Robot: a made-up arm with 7 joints. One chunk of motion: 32 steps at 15 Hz.
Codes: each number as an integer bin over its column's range. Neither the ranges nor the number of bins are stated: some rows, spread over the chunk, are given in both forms.
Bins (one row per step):
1: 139 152 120 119 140 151 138
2: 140 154 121 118 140 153 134
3: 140 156 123 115 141 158 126
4: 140 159 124 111 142 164 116
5: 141 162 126 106 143 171 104
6: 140 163 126 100 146 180 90
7: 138 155 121 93 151 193 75
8: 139 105 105 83 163 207 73
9: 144 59 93 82 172 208 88
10: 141 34 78 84 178 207 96
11: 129 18 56 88 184 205 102
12: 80 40 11 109 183 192 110
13: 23 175 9 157 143 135 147
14: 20 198 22 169 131 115 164
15: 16 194 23 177 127 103 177
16: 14 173 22 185 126 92 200
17: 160 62 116 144 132 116 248
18: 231 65 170 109 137 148 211
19: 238 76 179 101 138 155 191
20: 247 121 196 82 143 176 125
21: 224 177 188 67 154 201 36
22: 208 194 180 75 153 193 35
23: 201 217 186 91 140 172 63
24: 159 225 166 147 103 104 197
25: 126 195 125 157 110 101 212
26: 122 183 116 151 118 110 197
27: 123 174 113 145 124 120 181
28: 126 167 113 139 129 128 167
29: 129 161 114 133 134 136 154
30: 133 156 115 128 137 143 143
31: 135 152 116 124 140 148 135
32: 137 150 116 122 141 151 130
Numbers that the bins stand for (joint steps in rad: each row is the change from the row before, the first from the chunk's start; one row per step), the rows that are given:
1: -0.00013 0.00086 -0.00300 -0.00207 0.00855 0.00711 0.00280
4: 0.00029 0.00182 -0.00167 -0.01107 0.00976 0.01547 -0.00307
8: -0.00013 -0.00559 -0.00800 -0.04258 0.02244 0.04313 -0.01453
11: -0.00436 -0.01753 -0.02433 -0.03696 0.03512 0.04184 -0.00680
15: -0.05222 0.00663 -0.03533 0.06321 0.00070 -0.02376 0.01320
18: 0.03884 -0.01108 0.01367 -0.01332 0.00674 0.00518 0.02227
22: 0.02909 0.00663 0.01700 -0.05159 0.01640 0.03413 -0.02467
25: -0.00564 0.00676 -0.00133 0.04070 -0.00957 -0.02504 0.02253
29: -0.00436 0.00210 -0.00500 0.01369 0.00493 -0.00253 0.00707
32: -0.00098 0.00059 -0.00433 0.00131 0.00915 0.00711 0.00067
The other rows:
2: 0.00029 0.00114 -0.00267 -0.00319 0.00855 0.00840 0.00173
3: 0.00029 0.00141 -0.00200 -0.00657 0.00915 0.01162 -0.00040
5: 0.00072 0.00224 -0.00100 -0.01670 0.01036 0.01998 -0.00627
6: 0.00029 0.00237 -0.00100 -0.02345 0.01217 0.02576 -0.01000
7: -0.00055 0.00127 -0.00267 -0.03133 0.01519 0.03413 -0.01400
9: 0.00199 -0.01190 -0.01200 -0.04371 0.02787 0.04377 -0.01053
10: 0.00072 -0.01533 -0.01700 -0.04146 0.03150 0.04313 -0.00840
12: -0.02512 -0.01451 -0.03933 -0.01332 0.03452 0.03348 -0.00467
13: -0.04926 0.00402 -0.04000 0.04070 0.01036 -0.00318 0.00520
14: -0.05053 0.00718 -0.03567 0.05421 0.00311 -0.01604 0.00973
16: -0.05307 0.00375 -0.03567 0.07222 0.00009 -0.03083 0.01933
17: 0.00876 -0.01149 -0.00433 0.02607 0.00372 -0.01540 0.03213
19: 0.04180 -0.00957 0.01667 -0.02233 0.00734 0.00969 0.01693
20: 0.04561 -0.00339 0.02233 -0.04371 0.01036 0.02319 -0.00067
21: 0.03587 0.00429 0.01967 -0.06059 0.01700 0.03927 -0.02440
23: 0.02613 0.00978 0.01900 -0.03358 0.00855 0.02062 -0.01720
24: 0.00834 0.01088 0.01233 0.02945 -0.01380 -0.02311 0.01853
26: -0.00733 0.00512 -0.00433 0.03395 -0.00474 -0.01925 0.01853
27: -0.00691 0.00388 -0.00533 0.02720 -0.00111 -0.01282 0.01427
28: -0.00564 0.00292 -0.00533 0.02044 0.00191 -0.00768 0.01053
30: -0.00267 0.00141 -0.00467 0.00806 0.00674 0.00197 0.00413
31: -0.00182 0.00086 -0.00433 0.00356 0.00855 0.00518 0.00200

